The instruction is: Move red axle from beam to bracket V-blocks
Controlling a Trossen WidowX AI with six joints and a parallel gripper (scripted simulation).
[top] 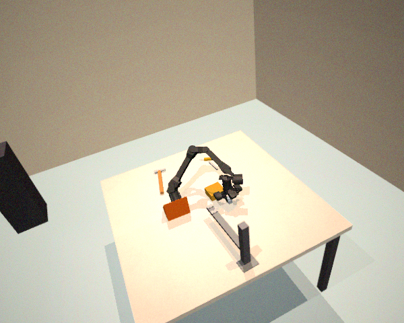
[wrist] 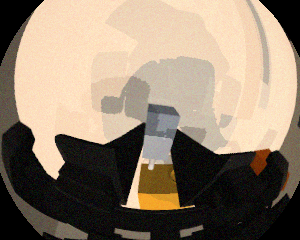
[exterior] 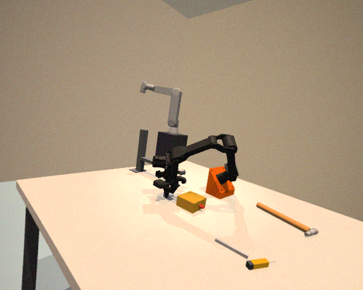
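The small grey block is 20 mm to the left of my gripper tip and 10 mm above it. Round my gripper tip: grey rod 100 mm ahead, 400 mm to the left; yellow-handled tool 100 mm ahead, 510 mm to the left; yellow beam 40 mm behind, 120 mm to the left, 20 mm above.
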